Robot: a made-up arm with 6 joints. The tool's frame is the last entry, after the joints. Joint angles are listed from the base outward.
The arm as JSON. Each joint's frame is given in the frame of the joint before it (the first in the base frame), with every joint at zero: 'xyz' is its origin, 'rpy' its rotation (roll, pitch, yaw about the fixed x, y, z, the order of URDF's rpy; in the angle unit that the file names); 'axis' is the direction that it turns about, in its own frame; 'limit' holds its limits. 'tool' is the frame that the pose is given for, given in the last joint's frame.
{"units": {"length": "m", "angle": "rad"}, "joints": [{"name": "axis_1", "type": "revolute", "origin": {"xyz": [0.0, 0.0, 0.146], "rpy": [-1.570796, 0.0, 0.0]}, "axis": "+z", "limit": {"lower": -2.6, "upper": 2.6}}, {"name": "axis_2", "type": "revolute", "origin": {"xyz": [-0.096, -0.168, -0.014], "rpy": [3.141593, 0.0, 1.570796]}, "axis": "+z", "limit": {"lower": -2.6, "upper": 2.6}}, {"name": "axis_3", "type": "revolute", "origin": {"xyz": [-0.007, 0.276, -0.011], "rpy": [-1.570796, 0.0, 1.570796]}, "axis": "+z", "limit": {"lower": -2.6, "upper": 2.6}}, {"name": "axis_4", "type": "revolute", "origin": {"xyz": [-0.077, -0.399, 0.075], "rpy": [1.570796, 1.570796, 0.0]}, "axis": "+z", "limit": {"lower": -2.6, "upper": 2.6}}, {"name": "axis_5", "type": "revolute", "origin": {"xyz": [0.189, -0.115, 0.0], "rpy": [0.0, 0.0, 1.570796]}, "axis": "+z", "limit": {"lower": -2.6, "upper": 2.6}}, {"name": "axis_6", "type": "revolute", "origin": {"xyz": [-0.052, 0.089, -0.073], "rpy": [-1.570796, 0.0, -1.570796]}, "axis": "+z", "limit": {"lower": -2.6, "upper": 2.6}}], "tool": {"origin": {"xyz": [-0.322, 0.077, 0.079], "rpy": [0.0, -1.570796, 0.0]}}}
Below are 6 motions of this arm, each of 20 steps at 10 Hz.
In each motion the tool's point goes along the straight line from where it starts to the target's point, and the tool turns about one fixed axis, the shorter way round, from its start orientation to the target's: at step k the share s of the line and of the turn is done. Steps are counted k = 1, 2, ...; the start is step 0. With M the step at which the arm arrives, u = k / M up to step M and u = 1 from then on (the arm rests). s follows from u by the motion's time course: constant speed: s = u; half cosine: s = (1 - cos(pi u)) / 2; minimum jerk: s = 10 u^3 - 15 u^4 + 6 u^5.
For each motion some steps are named. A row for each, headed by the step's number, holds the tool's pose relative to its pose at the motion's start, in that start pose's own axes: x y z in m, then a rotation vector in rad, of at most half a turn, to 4 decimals.
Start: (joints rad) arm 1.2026 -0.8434 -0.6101 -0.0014 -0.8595 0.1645
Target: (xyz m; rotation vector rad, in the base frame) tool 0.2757 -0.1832 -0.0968 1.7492 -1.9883 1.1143
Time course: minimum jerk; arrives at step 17
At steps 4, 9, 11, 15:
4: -0.0136 0.0149 0.0049 0.0065 0.0138 -0.1014
9: -0.0853 0.0934 0.0309 0.0408 0.0862 -0.6349
11: -0.1168 0.1279 0.0424 0.0559 0.1180 -0.8697
15: -0.1515 0.1660 0.0550 0.0725 0.1531 -1.1285

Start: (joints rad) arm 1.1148 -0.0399 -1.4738 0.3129 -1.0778 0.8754
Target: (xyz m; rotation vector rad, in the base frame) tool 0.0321 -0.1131 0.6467 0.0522 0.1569 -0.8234
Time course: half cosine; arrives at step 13
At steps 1, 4, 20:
1: -0.0005 -0.0019 0.0003 -0.0001 -0.0068 0.0191
4: -0.0082 -0.0284 0.0050 -0.0013 -0.1015 0.2845
20: -0.0378 -0.1317 0.0232 -0.0061 -0.4698 1.3173

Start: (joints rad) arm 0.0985 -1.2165 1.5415 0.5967 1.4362 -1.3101
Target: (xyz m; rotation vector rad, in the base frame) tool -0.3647 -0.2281 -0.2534 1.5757 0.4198 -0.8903
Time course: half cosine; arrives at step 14
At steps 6, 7, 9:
6: -0.0825 -0.0843 -0.0662 0.4010 0.3054 -0.3197
7: -0.1061 -0.1084 -0.0852 0.5158 0.3928 -0.4112
9: -0.1522 -0.1554 -0.1221 0.7396 0.5633 -0.5896

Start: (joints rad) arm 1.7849 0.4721 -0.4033 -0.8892 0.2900 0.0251
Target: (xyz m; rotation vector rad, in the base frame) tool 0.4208 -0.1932 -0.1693 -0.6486 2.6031 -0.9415
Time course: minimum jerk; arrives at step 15
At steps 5, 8, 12, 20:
5: 0.0722 0.0289 -0.0136 -0.0157 0.1614 -0.1218
8: 0.1934 0.0774 -0.0365 -0.0421 0.4325 -0.3264
12: 0.3241 0.1296 -0.0612 -0.0706 0.7245 -0.5468
20: 0.3440 0.1376 -0.0649 -0.0749 0.7691 -0.5804

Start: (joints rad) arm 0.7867 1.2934 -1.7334 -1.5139 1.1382 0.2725
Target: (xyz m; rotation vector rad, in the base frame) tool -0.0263 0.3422 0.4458 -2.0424 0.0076 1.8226
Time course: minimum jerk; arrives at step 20
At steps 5, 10, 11, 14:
5: -0.0030 -0.0134 -0.0472 0.1025 0.0472 -0.1480
10: -0.0145 -0.0649 -0.2279 0.4953 0.2280 -0.7150
11: -0.0172 -0.0770 -0.2703 0.5875 0.2705 -0.8482
14: -0.0243 -0.1086 -0.3814 0.8290 0.3816 -1.1968

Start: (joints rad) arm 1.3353 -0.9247 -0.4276 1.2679 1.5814 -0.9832
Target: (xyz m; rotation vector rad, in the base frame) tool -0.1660 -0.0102 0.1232 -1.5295 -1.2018 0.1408
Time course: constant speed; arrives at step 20
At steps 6, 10, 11, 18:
6: -0.0040 0.0398 -0.0175 -0.1124 -0.1361 -0.0169
10: -0.0067 0.0664 -0.0292 -0.1873 -0.2268 -0.0281
11: -0.0073 0.0730 -0.0321 -0.2060 -0.2495 -0.0309
18: -0.0120 0.1195 -0.0526 -0.3371 -0.4082 -0.0506

